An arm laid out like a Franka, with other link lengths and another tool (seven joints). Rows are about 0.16 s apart.
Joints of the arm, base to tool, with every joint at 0 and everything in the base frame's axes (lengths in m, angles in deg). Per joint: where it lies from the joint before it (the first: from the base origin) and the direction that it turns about. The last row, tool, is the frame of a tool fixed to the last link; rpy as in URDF.
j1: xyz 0 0 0.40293 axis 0 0 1
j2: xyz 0 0 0 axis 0 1 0
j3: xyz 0 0 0.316 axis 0 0 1
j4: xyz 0.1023 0 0 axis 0 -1 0
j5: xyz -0.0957 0 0.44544 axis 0 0 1
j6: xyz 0 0 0 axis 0 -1 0
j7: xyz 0.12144 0 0 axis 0 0 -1
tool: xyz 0.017 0.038 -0.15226 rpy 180 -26.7 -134.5
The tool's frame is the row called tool.
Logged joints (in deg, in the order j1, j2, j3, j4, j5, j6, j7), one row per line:
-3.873, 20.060, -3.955, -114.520, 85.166, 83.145, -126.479
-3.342, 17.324, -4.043, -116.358, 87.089, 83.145, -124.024
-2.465, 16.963, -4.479, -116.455, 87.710, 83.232, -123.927
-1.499, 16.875, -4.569, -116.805, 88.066, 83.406, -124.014
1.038, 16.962, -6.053, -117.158, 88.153, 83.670, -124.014
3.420, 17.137, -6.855, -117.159, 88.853, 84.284, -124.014
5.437, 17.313, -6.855, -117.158, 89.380, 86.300, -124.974
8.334, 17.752, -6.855, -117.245, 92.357, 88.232, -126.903
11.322, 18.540, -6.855, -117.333, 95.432, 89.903, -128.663
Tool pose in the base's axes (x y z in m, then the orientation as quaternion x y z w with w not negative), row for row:
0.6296, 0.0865, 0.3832, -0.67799, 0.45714, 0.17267, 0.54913
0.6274, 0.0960, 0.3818, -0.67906, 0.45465, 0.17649, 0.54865
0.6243, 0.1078, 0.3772, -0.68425, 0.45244, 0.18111, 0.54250
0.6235, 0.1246, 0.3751, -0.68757, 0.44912, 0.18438, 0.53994
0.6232, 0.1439, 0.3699, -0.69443, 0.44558, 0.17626, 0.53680
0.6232, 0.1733, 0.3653, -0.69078, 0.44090, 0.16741, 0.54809
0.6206, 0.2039, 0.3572, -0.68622, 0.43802, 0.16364, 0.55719
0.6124, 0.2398, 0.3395, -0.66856, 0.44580, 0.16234, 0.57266
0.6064, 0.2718, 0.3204, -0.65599, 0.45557, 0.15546, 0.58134
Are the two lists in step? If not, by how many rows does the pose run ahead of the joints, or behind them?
The pose runs 2 rows ahead of the joints: the pose in row i belongs to the joints in row i + 2.
